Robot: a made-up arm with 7 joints.
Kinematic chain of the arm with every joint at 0, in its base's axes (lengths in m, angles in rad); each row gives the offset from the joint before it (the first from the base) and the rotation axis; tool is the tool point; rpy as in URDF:
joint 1: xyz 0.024 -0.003 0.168 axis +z
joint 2: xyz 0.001 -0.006 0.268 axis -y
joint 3: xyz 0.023 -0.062 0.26 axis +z
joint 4: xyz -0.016 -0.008 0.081 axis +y
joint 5: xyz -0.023 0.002 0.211 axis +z
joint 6: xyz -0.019 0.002 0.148 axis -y
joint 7: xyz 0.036 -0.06 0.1 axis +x
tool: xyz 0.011 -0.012 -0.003 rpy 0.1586 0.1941 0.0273
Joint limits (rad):
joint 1: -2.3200..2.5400
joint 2: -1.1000..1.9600
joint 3: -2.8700..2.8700
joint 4: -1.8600..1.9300
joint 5: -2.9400..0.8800
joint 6: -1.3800..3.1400
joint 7: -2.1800..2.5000
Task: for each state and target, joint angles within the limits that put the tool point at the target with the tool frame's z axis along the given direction. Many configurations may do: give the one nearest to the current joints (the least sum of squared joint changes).
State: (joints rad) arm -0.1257 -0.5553 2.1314 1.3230 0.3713 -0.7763 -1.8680
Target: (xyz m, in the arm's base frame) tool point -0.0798 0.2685 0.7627 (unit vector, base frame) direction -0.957 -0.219 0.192
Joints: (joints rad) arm -0.2680 -0.2372 2.3524 1.5234 0.4952 -0.6706 -1.1582
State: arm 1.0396 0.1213 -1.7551 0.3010 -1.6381 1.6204 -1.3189
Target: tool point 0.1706 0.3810 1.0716 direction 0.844 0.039 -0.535
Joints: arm 2.0253 -0.1908 -1.5272 0.8403 -1.5526 1.5048 -2.0022
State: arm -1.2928 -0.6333 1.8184 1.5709 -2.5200 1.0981 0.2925
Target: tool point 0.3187 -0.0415 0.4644 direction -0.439 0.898 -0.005
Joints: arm -1.2335 -1.0448 1.2515 1.9244 -2.9400 1.7229 0.0946
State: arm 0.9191 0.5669 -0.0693 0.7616 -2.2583 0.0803 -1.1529
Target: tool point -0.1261 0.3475 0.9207 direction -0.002 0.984 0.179
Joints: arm 1.4396 0.1182 0.5291 1.5167 -2.6943 0.0172 -0.5134
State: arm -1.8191 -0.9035 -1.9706 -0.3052 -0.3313 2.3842 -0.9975
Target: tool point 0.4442 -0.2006 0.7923 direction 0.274 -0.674 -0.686
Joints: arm -1.1694 -0.6979 -1.6385 -0.7044 -0.3853 2.0362 -1.3014
